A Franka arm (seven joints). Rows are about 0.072 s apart.
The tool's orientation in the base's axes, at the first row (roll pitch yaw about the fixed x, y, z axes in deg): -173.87 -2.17 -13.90
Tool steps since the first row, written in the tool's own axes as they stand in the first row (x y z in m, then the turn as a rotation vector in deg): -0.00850 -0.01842 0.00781 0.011 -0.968 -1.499; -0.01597 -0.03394 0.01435 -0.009 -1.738 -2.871; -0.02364 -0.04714 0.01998 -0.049 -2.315 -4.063; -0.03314 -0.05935 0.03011 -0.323 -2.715 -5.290; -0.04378 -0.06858 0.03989 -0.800 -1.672 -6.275; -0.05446 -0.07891 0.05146 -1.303 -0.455 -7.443
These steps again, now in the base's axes. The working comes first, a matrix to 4 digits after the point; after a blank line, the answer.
The tool's axes in the first row as the columns of a matrix, in the base's axes (used below as rounded here):
0.9700 -0.2349 0.0622
-0.2401 -0.9661 0.0946
0.0379 -0.1067 -0.9936

-0.00343 0.02058 -0.00612 0.145 0.791 1.593; -0.00663 0.03798 -0.01124 0.221 1.410 3.038; -0.01061 0.05311 -0.01572 0.244 1.864 4.282; -0.01633 0.06814 -0.02484 -0.005 2.200 5.534; -0.02388 0.08054 -0.03398 -0.774 1.214 6.383; -0.03109 0.09418 -0.04477 -1.620 0.048 7.395
